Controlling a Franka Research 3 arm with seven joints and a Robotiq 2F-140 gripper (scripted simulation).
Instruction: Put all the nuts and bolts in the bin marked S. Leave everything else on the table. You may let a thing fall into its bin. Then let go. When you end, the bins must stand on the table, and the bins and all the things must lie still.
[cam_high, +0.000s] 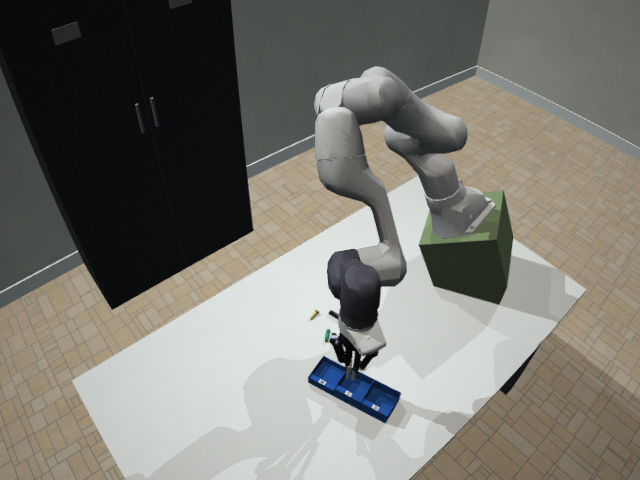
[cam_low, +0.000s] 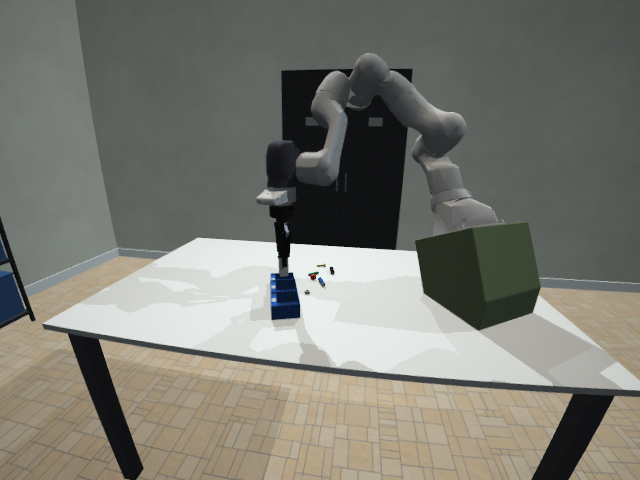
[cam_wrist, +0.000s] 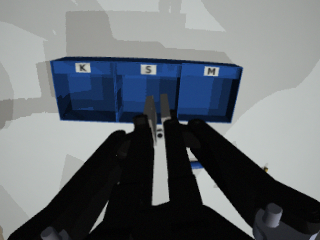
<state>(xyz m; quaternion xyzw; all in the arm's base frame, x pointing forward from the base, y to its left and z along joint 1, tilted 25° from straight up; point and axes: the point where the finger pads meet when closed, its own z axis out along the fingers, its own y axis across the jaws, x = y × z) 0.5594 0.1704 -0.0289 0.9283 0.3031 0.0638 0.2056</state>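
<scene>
The blue bin lies 9 cm below my hand and 1 cm to the left of it. From my hand the other things lie so: grey nut: 10 cm below, 7 cm behind, 3 cm to the right; blue piece: 12 cm to the right, 10 cm below, 10 cm behind; red piece: 15 cm to the right, 10 cm below, 7 cm behind.
</scene>
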